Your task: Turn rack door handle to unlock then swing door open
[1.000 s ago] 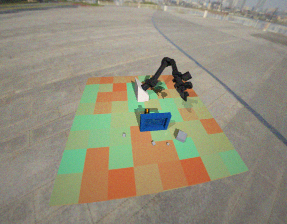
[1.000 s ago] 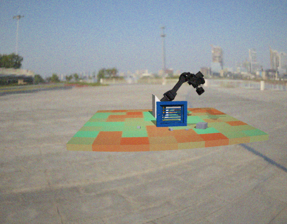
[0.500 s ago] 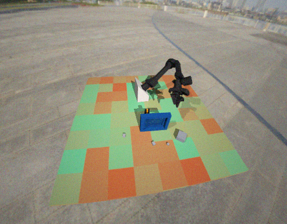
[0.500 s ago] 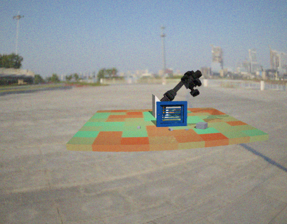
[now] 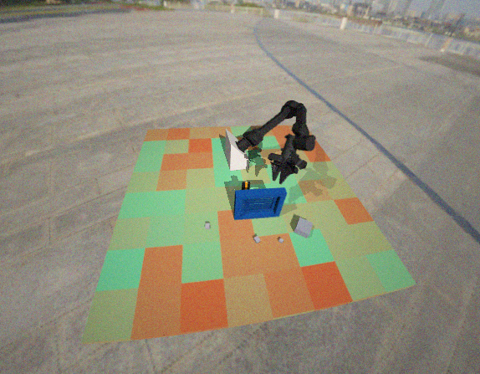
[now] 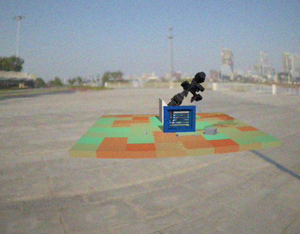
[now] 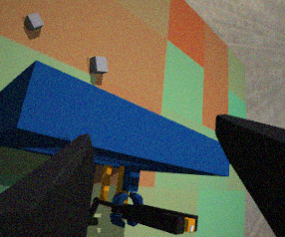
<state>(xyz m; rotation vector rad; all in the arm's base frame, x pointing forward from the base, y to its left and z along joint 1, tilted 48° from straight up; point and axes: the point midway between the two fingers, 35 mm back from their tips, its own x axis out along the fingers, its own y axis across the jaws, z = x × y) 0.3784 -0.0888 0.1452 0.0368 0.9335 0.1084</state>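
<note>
Right now the door handle is 120 mm below my gripper tip, 110 mm to the right of it and 90 mm behind it. From my gripper tip the other things lie so: grey block 210 mm below, 140 mm ahead, 120 mm to the left.
</note>
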